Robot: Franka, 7 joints.
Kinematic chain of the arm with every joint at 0, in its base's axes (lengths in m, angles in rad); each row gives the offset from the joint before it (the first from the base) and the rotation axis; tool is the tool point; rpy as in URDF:
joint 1: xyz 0 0 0.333 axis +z
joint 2: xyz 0 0 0 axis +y
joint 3: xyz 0 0 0.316 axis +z
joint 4: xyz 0.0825 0 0 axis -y
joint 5: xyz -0.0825 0 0.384 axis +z
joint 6: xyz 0 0 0 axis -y
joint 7: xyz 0.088 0 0 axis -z
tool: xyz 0 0 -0.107 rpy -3.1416 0 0
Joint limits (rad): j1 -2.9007..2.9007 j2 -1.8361..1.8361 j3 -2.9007..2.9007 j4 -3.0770..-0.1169 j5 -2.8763..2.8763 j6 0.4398..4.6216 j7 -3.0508..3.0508
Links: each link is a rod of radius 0.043 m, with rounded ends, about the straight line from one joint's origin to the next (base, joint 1, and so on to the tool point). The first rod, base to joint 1, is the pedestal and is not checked.
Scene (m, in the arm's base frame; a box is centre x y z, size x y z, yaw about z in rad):
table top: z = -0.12
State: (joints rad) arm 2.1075 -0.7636 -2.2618 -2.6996 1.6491 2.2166 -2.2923
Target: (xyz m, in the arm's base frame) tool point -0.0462 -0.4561 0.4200
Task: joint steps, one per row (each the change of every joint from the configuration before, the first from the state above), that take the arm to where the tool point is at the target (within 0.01 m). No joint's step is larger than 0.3 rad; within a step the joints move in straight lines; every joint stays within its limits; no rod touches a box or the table.
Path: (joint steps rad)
1: -0.2151 0.2664 -0.1597 0.0522 -0.0001 0.0768 0.0000
2: -0.2151 0.2665 -0.1597 0.0521 -0.0001 0.0767 0.0000
3: -0.2150 0.2664 -0.1598 0.0522 -0.0001 0.0768 0.0000
4: -0.2151 0.2665 -0.1597 0.0521 -0.0001 0.0767 0.0000

